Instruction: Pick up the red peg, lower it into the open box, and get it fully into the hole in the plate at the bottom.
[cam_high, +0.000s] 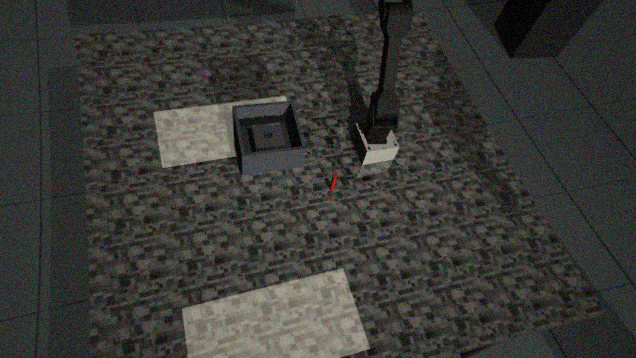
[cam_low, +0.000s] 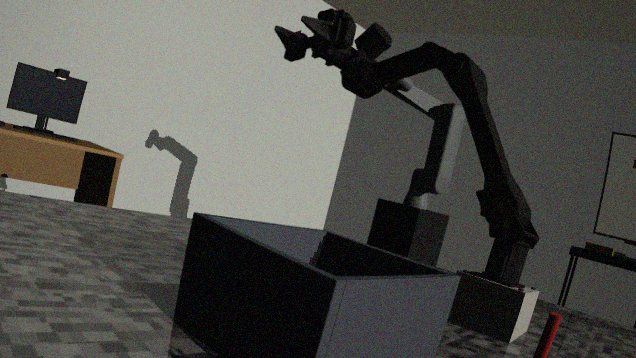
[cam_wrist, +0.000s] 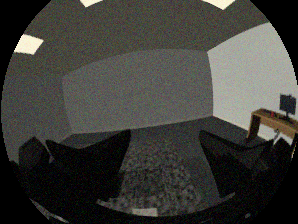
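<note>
My gripper tip is 30 mm past the red peg, 600 mm to the right of it and 400 mm above it. Round my gripper tip: plate 150 mm ahead, 420 mm to the left, 390 mm below; grey box 150 mm ahead, 420 mm to the left, 410 mm below.
</note>
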